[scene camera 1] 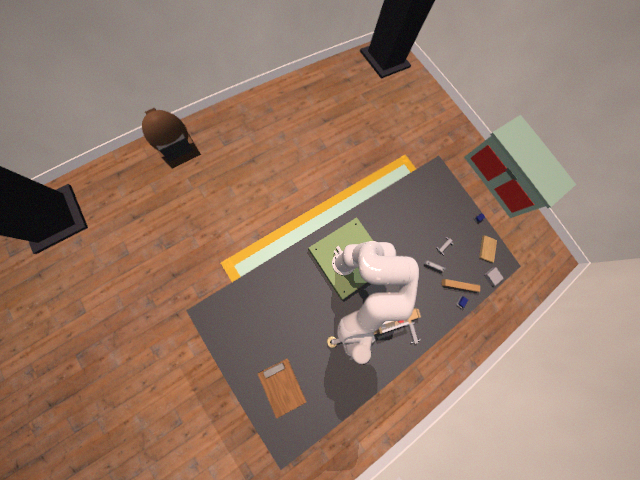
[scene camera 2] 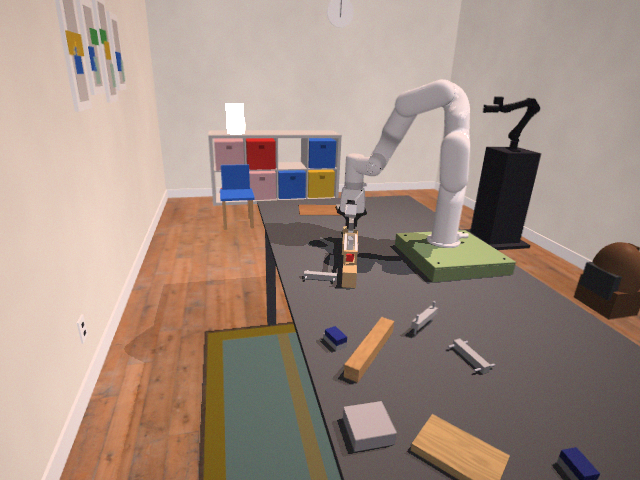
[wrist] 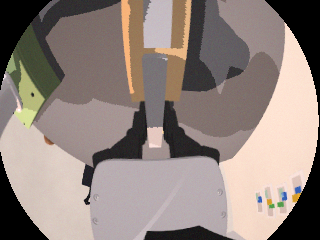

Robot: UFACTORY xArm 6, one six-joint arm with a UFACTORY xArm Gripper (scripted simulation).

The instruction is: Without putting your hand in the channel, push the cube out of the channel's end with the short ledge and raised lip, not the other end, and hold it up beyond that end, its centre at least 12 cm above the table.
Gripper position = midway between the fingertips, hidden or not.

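Observation:
The gripper (scene camera 2: 351, 228) can be seen in the wrist view (wrist: 154, 109) too. There is a clipboard (scene camera 1: 282, 389), and there is also a grey block (scene camera 2: 368, 425), though in the wrist view the block is out of frame.

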